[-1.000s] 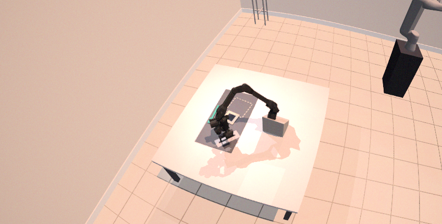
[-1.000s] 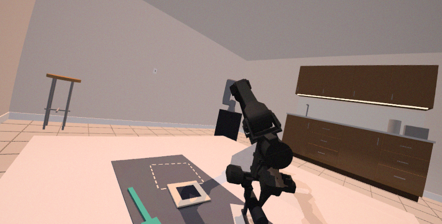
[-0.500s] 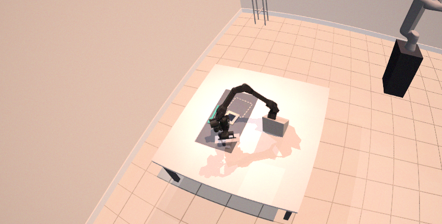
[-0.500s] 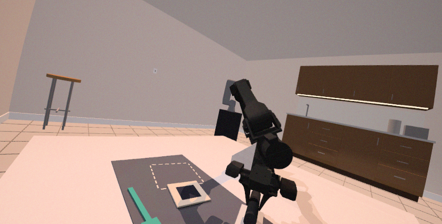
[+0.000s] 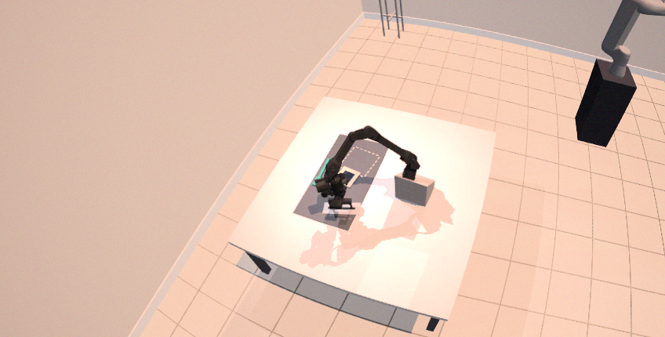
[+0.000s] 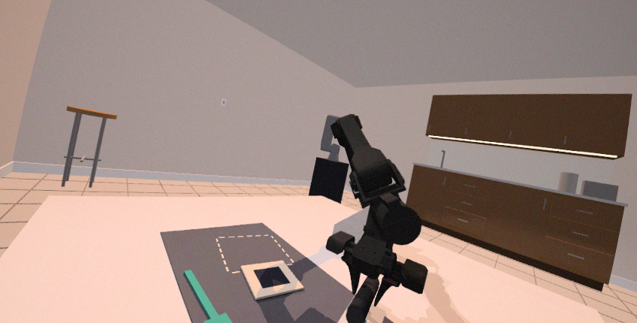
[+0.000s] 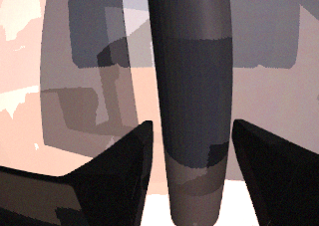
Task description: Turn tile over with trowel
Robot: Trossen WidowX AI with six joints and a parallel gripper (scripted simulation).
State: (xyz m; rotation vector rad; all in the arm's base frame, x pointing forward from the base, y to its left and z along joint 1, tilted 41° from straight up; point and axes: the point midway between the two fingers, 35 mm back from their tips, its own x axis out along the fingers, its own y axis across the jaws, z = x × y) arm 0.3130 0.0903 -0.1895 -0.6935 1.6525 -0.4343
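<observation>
Now: gripper tip 30 mm short of the trowel, 30 mm above it and 10 mm to the right of it. Also, from my gripper tip: square tile 210 mm to the right, 60 mm below, 60 mm ahead; dark mat 200 mm to the right, 80 mm below, 80 mm ahead; green strip 220 mm ahead, 180 mm to the right, 60 mm below.
</observation>
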